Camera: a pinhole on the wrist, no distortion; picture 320 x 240 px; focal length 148.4 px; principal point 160.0 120.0 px. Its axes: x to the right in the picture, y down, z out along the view. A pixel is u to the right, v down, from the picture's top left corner.
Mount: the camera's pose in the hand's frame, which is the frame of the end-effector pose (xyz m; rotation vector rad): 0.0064 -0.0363 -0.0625 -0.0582 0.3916 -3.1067
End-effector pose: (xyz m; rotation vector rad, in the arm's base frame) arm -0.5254 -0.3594 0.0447 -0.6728 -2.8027 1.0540
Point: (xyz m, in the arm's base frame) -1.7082 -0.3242 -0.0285
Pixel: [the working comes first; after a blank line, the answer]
In the camera's frame: -1.0626 0.2439 0.4663

outside the picture
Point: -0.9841 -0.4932 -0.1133
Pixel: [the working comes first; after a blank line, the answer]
In the camera's frame: -0.3485 0.0313 0.3968

29.7 131.7
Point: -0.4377 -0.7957 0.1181
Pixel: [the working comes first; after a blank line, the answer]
In the camera's frame: 0.2897 0.1967 0.3021

302.3 216.6
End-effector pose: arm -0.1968 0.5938 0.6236 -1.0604 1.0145 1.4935
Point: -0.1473 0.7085 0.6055
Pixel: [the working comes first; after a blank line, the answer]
In the camera's frame: -0.0278 -0.0100 0.1652

135.1 111.0
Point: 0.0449 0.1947 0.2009
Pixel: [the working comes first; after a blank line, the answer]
In the camera's frame: -0.2861 0.2868 -0.3913

behind the camera
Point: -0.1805 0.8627 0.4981
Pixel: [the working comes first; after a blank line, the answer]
In the camera's frame: -0.1689 -0.0413 0.2898

73.5 98.9
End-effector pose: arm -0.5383 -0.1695 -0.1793 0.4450 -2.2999 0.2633
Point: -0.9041 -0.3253 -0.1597
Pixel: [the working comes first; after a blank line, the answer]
In the camera's frame: -0.2695 -0.1175 0.3287

38.3 67.0
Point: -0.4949 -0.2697 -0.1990
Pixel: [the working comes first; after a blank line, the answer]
In the camera's frame: 0.0290 0.0495 0.0940

205.8 198.3
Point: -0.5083 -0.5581 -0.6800
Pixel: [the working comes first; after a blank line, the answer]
In the camera's frame: 0.3197 0.1679 0.5590

244.9 164.6
